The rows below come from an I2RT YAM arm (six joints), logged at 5 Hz.
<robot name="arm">
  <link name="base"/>
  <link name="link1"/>
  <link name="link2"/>
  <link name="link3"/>
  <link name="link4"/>
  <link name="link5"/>
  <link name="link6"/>
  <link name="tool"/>
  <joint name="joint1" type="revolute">
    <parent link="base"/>
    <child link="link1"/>
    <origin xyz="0 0 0.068" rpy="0 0 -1.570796"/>
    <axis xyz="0 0 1"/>
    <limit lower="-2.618" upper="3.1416"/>
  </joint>
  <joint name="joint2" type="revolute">
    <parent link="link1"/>
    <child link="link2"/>
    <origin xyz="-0.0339 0.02 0.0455" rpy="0 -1.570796 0"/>
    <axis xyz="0 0 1"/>
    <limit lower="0" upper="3.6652"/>
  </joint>
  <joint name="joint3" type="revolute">
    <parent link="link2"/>
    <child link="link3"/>
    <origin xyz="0 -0.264 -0.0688" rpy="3.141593 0 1.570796"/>
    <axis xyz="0 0 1"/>
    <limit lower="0" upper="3.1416"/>
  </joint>
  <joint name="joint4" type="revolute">
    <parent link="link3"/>
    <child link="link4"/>
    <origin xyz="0.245 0.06 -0.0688" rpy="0 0 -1.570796"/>
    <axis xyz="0 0 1"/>
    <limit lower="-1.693" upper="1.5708"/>
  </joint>
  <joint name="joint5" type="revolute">
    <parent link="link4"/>
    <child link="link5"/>
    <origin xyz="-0.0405 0.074 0.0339" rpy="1.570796 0 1.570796"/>
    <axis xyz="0 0 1"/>
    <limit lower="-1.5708" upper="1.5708"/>
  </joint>
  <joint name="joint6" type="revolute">
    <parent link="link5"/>
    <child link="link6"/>
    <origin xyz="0.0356 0 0.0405" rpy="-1.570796 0 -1.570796"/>
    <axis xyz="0 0 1"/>
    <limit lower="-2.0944" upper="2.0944"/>
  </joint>
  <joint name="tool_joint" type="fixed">
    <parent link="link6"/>
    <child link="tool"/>
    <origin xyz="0 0 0" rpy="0 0 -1.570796"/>
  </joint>
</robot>
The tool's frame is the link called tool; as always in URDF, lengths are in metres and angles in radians.
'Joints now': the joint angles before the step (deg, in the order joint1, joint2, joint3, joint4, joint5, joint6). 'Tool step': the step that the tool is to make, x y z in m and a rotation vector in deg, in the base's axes. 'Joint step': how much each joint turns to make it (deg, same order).
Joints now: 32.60, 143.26, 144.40, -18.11, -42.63, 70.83
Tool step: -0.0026, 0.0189, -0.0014, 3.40, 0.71, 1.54
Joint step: 1.68, 3.07, 3.77, 3.53, -0.69, 4.31
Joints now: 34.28, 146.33, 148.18, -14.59, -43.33, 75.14
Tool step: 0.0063, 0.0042, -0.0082, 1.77, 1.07, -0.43
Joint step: -0.01, 2.56, 2.14, 2.53, 0.00, 2.90
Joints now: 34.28, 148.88, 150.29, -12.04, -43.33, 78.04
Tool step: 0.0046, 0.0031, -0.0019, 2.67, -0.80, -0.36
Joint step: 0.00, 1.76, 1.40, 4.21, 0.09, 2.46
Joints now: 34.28, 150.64, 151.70, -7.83, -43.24, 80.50
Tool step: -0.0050, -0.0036, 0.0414, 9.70, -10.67, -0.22
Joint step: 0.00, -1.59, 0.06, 14.50, 0.26, 2.73
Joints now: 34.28, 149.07, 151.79, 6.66, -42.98, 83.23
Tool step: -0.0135, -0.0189, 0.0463, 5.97, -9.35, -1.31
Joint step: -0.79, -6.29, -5.30, 9.75, 0.44, -0.52
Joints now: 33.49, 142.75, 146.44, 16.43, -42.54, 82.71
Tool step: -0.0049, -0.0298, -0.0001, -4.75, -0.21, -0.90
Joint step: -2.46, -9.39, -14.65, -0.44, -2.72, -4.83
